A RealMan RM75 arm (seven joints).
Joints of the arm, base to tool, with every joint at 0 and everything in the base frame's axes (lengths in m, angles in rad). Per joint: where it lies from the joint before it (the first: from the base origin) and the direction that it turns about. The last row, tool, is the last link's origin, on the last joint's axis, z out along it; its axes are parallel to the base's.
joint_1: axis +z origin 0 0 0.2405
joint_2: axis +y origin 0 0 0
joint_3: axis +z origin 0 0 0.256
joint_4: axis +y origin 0 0 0
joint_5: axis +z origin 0 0 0.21
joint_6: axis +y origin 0 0 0
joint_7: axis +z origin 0 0 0.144
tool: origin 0 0 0
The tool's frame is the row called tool.
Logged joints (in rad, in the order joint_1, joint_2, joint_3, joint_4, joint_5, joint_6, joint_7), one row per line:
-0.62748, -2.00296, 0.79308, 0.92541, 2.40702, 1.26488, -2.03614
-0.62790, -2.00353, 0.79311, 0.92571, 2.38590, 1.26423, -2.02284
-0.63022, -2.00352, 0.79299, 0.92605, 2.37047, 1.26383, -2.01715
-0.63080, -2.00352, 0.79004, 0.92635, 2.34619, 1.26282, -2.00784
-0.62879, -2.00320, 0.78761, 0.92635, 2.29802, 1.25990, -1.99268
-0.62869, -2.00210, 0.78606, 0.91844, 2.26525, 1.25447, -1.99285
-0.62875, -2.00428, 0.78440, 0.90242, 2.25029, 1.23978, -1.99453
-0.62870, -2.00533, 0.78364, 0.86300, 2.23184, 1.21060, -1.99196
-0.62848, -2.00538, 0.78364, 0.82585, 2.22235, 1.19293, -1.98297
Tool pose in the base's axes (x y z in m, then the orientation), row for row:
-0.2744, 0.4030, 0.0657, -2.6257, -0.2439, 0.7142
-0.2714, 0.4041, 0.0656, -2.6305, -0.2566, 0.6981
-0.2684, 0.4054, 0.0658, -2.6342, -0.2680, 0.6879
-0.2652, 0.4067, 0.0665, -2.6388, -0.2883, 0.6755
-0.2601, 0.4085, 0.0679, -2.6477, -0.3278, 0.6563
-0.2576, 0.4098, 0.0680, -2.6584, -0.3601, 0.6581
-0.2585, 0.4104, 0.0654, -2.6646, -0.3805, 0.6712
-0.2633, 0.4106, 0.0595, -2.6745, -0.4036, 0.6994
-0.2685, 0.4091, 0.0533, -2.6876, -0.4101, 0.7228
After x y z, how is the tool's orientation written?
As angles about the fixed x, y, z axes (roll, pitch, yaw), in radians.
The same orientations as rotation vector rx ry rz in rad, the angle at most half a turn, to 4 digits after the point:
-2.3839, -0.9783, -0.0582
-2.3906, -0.9624, -0.0821
-2.3939, -0.9531, -0.1017
-2.3951, -0.9428, -0.1334
-2.3946, -0.9283, -0.1932
-2.3880, -0.9369, -0.2374
-2.3767, -0.9559, -0.2604
-2.3585, -0.9925, -0.2829
-2.3535, -1.0212, -0.2892

